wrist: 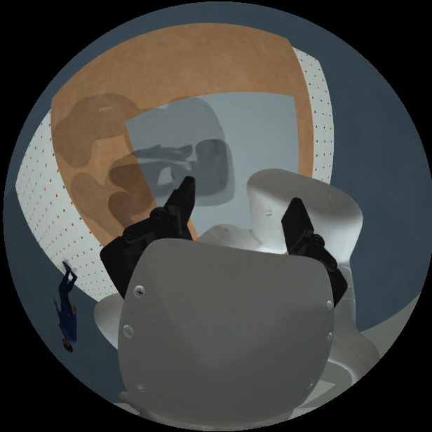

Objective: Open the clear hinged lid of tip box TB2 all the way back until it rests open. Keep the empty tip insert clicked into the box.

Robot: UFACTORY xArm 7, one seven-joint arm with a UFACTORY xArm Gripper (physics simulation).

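My gripper point(242, 199) is open, its two black fingers wide apart, with no object between them. It hangs above the table, and its shadow falls across the grey-blue mat and the brown surface. Tip box TB2, its clear lid and its insert do not show in the wrist view.
A grey-blue mat point(265, 130) lies on the brown table point(215, 55). White dotted strips point(40, 185) run beyond the table's left and right edges. The white arm point(305, 200) fills the lower right. A person in blue point(67, 320) is at the lower left.
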